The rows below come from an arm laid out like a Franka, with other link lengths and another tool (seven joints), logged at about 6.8 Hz.
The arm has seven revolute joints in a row. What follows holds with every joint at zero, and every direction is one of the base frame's. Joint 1 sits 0.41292 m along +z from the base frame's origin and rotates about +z. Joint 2 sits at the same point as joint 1 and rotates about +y. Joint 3 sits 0.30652 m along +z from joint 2 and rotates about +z. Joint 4 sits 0.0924 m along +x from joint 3 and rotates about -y. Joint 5 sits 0.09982 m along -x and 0.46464 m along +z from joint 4 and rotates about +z. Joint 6 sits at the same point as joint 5 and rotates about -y. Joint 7 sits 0.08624 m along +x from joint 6 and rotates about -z. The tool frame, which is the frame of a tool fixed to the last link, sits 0.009 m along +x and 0.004 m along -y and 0.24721 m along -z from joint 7; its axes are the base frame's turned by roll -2.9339, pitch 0 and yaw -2.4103 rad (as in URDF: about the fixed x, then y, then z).
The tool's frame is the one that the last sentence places.
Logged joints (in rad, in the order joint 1, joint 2, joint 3, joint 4, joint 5, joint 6, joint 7), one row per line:
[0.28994, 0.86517, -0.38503, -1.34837, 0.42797, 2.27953, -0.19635]
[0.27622, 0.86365, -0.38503, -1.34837, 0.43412, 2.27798, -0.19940]
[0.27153, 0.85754, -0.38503, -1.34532, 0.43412, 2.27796, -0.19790]
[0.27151, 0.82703, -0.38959, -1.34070, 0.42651, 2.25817, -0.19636]
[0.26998, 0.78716, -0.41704, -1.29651, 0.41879, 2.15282, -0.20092]
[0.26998, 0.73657, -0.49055, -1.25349, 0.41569, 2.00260, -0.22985]
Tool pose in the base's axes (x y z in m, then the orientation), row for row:
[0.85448, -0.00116, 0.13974, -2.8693, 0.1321, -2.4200]
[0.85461, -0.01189, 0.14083, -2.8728, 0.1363, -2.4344]
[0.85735, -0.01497, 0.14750, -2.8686, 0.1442, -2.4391]
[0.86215, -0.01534, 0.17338, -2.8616, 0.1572, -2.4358]
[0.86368, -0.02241, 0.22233, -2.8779, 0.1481, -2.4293]
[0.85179, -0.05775, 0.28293, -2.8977, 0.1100, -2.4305]
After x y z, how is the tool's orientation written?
As angles about the fixed x, y, z axes (roll, pitch, yaw), in radians.
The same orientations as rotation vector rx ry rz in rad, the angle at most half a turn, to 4 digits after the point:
[-1.0016, 2.7293, -0.3047]
[-0.9812, 2.7359, -0.3000]
[-0.9701, 2.7308, -0.3017]
[-0.9664, 2.7163, -0.3027]
[-0.9837, 2.7261, -0.2852]
[-1.0051, 2.7639, -0.2815]

